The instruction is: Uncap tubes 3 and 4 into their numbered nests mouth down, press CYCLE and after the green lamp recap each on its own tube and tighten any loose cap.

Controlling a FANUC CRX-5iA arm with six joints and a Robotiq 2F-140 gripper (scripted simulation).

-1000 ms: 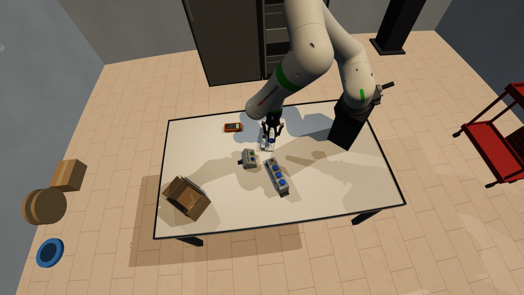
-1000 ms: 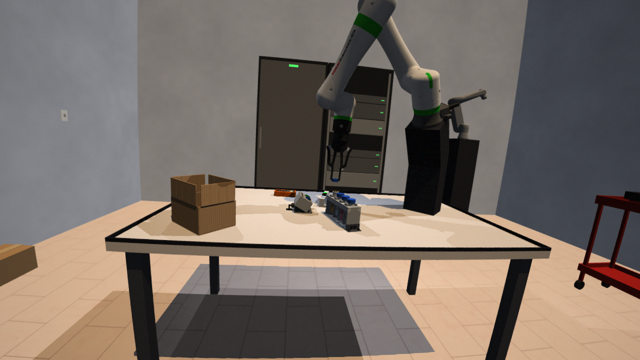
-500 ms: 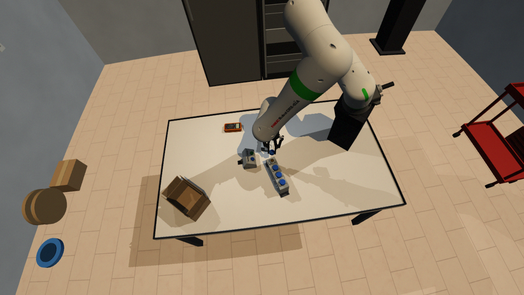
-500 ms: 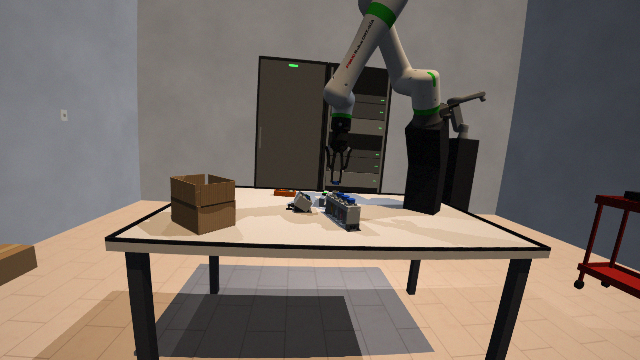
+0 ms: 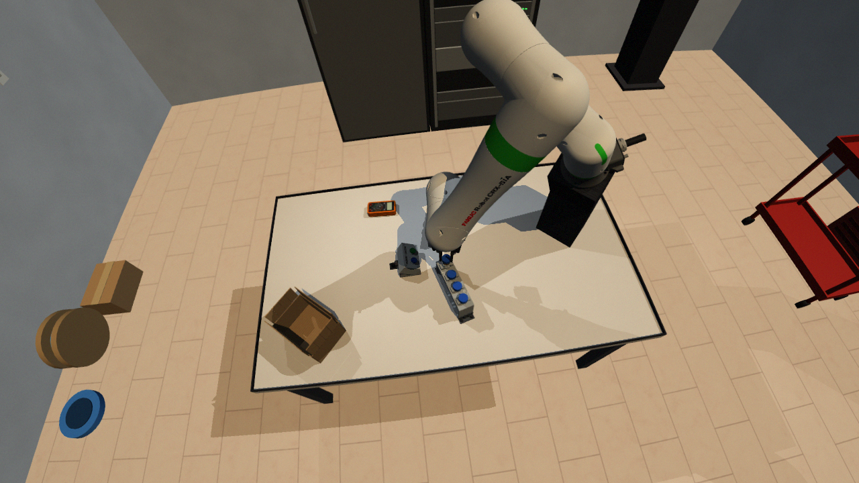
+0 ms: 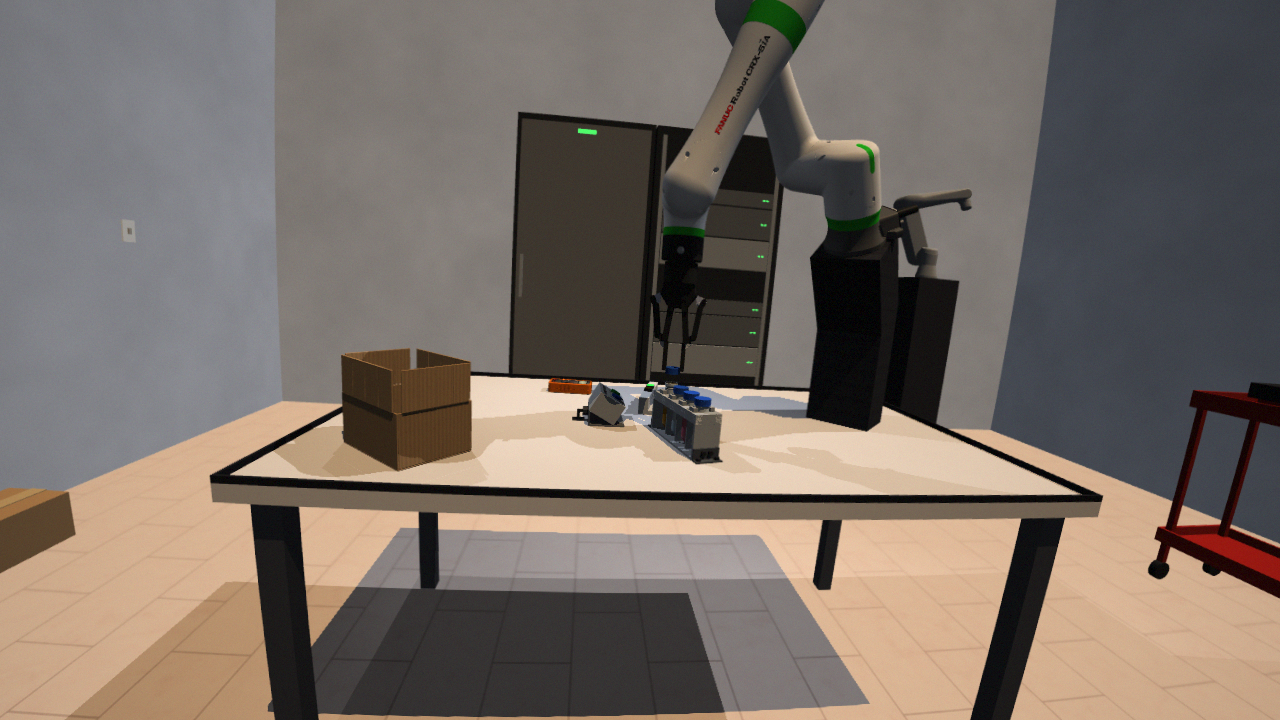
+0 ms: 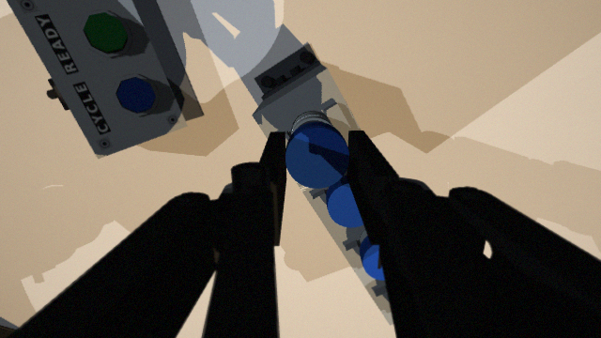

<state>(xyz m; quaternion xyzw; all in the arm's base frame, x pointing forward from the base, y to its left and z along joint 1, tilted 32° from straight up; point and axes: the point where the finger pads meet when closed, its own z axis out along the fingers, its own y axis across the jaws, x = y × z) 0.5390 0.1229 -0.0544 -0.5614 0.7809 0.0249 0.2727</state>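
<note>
Now: hand 70 mm above the blue cap, 50 mm to the right of it and 10 mm past it. From my hand the other things lie so: blue cycle key (120 mm below, 120 mm ahead, 50 mm to the right); then key housing (140 mm ahead, 130 mm below, 80 mm to the right); then green ready key (120 mm below, 120 mm ahead, 100 mm to the right).
</note>
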